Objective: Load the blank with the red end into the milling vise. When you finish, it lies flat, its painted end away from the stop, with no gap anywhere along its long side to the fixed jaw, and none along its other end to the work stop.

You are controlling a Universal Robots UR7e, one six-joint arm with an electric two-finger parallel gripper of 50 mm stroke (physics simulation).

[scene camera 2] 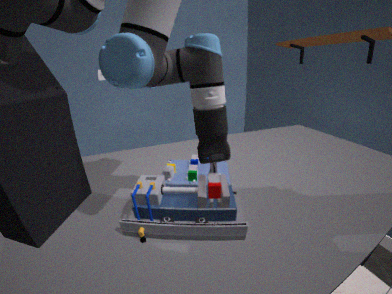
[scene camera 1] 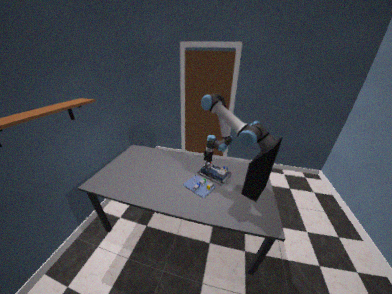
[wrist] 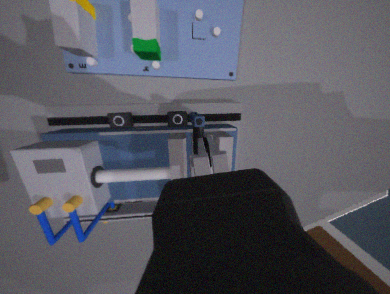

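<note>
The blank with the red end [scene camera 2: 214, 190] [wrist: 202, 164] lies between the vise's moving jaw [scene camera 2: 202, 193] [wrist: 177, 150] and fixed jaw [scene camera 2: 225, 194] [wrist: 226, 150]. Its red end faces scene camera 2, away from the work stop [wrist: 198, 141] on the pallet side. Whether any gap remains at the fixed jaw or the stop cannot be made out. My gripper [scene camera 1: 208, 164] [scene camera 2: 213, 167] [wrist: 205, 146] is shut and empty, pointing down at the blank's stop end. Whether its tips touch anything is unclear; its body hides part of the vise in the wrist view.
A blue pallet [scene camera 1: 192, 186] [wrist: 225, 55] beside the vise bears a green-ended blank [wrist: 145, 20], a yellow-ended blank [wrist: 70, 27] and a blue-ended blank [scene camera 2: 194, 161]. Blue levers with yellow knobs [wrist: 41, 205] stand by the vise's grey housing [wrist: 65, 175]. A black pedestal [scene camera 1: 261, 172] carries the arm.
</note>
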